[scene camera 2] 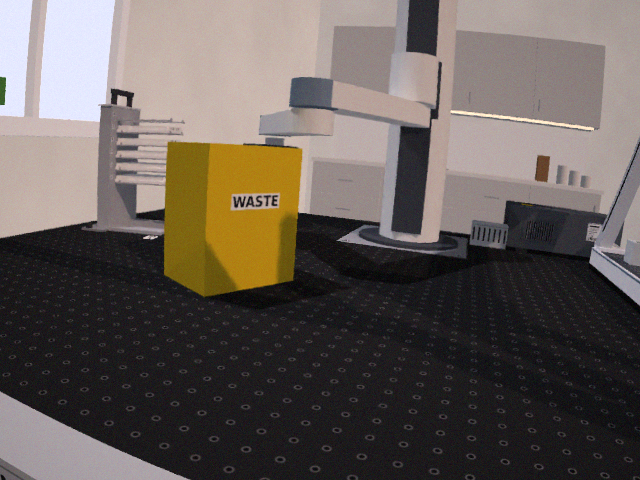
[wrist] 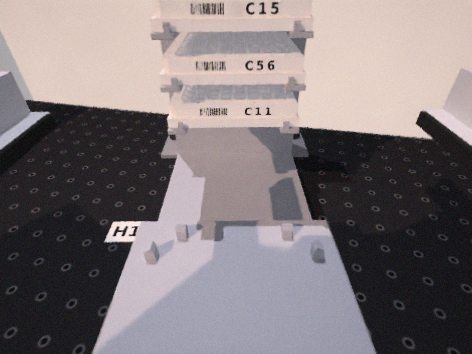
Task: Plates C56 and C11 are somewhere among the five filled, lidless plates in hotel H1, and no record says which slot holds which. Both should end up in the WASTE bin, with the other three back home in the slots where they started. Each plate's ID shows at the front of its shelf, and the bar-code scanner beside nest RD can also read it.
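Hotel H1 stands at the left in the scene view, plates stacked on its shelves. In the wrist view, plate C15 is at the top edge, plate C56 on the shelf below it, and plate C11 on the lowest shelf. Higher shelves are outside the wrist view. My gripper is open and empty, its fingers at the left and right edges of the wrist view, facing the low shelves; the bin hides it in the scene view. The yellow WASTE bin stands in front of the arm; its inside is hidden.
A pale platform with small upright pegs lies in front of the hotel, beside the H1 label. The arm's column stands behind the bin to the right. A dark grey box is at the back right.
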